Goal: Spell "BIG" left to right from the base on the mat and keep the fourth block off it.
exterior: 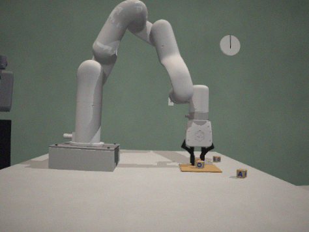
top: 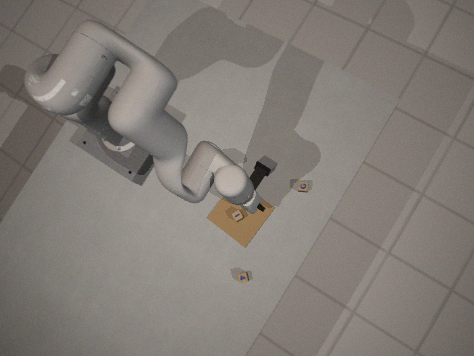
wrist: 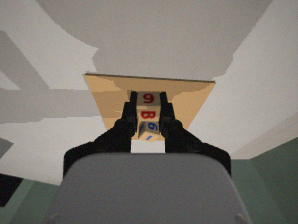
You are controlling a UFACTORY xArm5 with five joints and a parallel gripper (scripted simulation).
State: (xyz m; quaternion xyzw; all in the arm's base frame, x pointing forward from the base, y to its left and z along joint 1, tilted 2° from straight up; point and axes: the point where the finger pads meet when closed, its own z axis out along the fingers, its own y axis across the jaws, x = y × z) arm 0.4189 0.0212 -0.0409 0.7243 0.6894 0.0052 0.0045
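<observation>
Right now the mat is 40 mm to the right of my hand and 20 mm below it.
</observation>
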